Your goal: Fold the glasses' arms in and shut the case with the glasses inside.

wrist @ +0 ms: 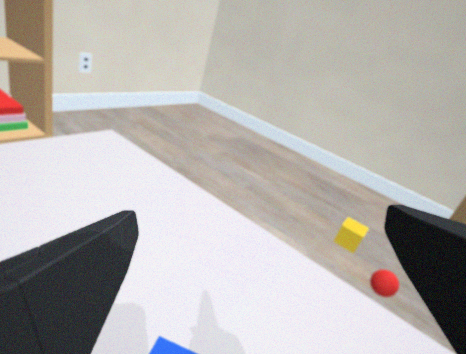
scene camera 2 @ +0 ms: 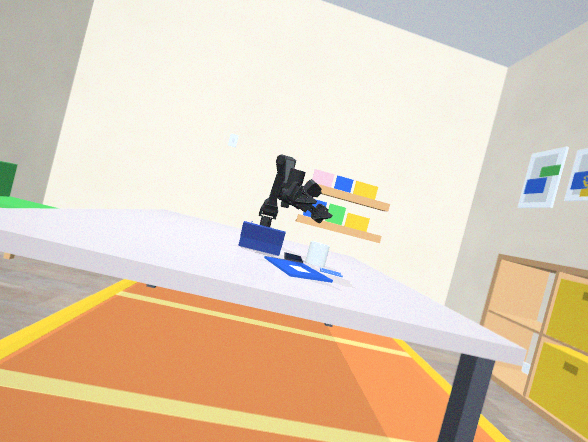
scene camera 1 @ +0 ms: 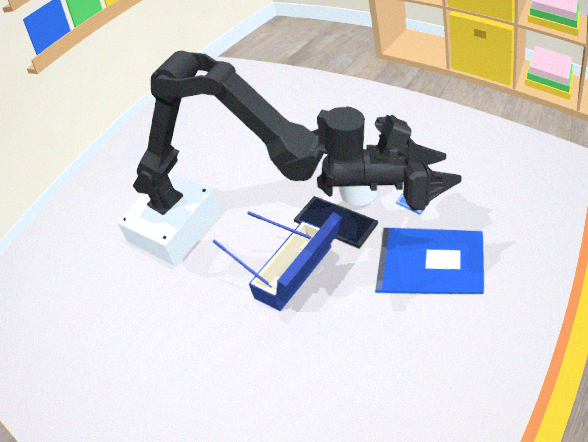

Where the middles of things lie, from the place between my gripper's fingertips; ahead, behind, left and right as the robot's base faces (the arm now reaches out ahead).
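Positions counted from my hand: blue glasses case [scene camera 2: 253, 236], 19 cm to the right, 21 cm behind, 16 cm below; dark tablet [scene camera 1: 355, 228], 5 cm to the right, 23 cm behind, 21 cm below; blue book with white label [scene camera 1: 412, 261], 4 cm to the right, 1 cm behind, 21 cm below.
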